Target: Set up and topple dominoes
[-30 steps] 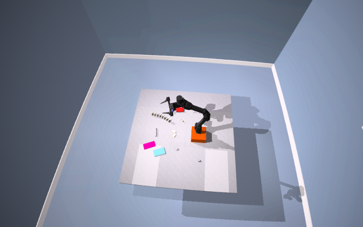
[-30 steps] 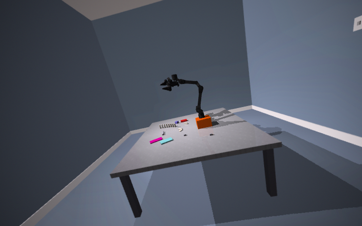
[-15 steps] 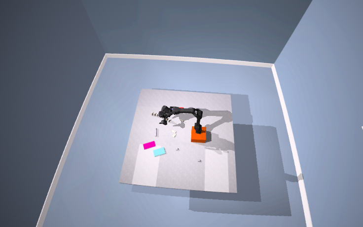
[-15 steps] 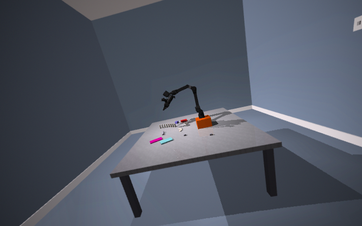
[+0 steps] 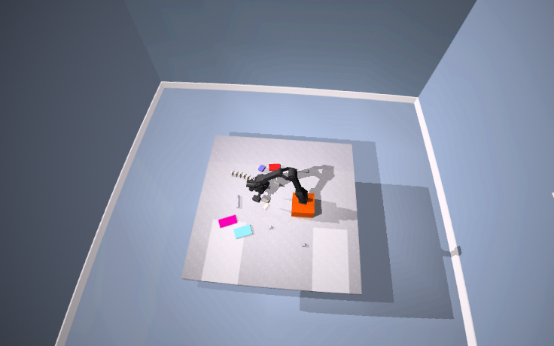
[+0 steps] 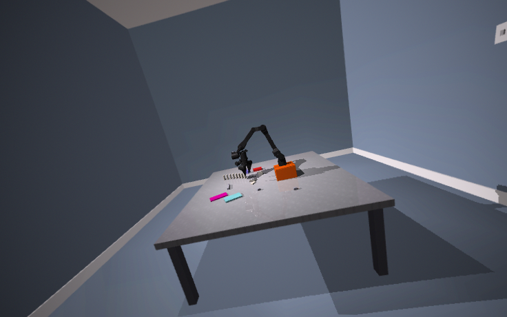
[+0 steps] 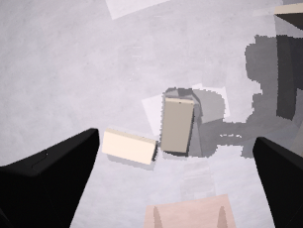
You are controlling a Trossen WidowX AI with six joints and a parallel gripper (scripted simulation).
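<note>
Now: gripper tip 6 cm short of the cyan block, 30 cm to the right of it and 7 cm above it. Round my gripper tip: purple block: 9 cm ahead, 27 cm to the right, 7 cm below; then magenta tile: 20 cm ahead, 26 cm to the left, 8 cm below; then red block: 1 cm behind, 32 cm to the right, 7 cm below.
</note>
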